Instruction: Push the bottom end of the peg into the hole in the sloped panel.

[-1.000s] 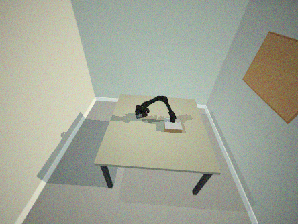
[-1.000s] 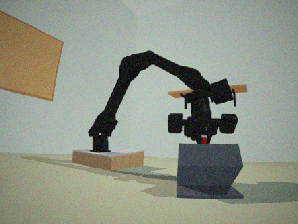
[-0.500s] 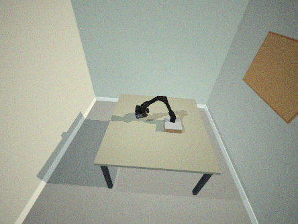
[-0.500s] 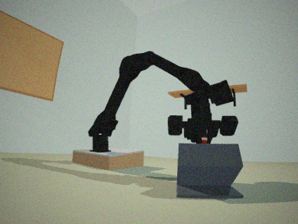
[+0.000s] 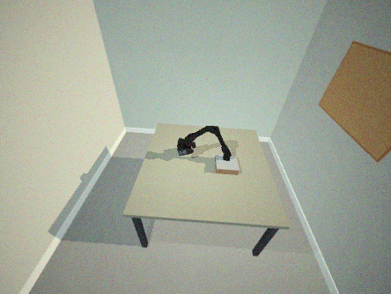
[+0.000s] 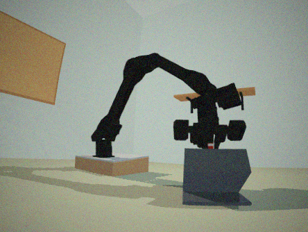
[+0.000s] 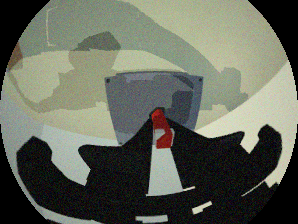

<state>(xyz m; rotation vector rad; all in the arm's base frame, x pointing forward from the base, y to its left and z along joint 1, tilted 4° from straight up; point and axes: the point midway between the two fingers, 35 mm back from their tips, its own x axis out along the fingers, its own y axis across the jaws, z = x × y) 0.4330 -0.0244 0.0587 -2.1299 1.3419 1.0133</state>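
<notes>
The red peg is 1 cm behind my gripper tip, 1 cm to the left of it and 1 cm above it. Round my gripper tip: grey sloped panel 1 cm ahead, 2 cm to the right, 4 cm below.
</notes>
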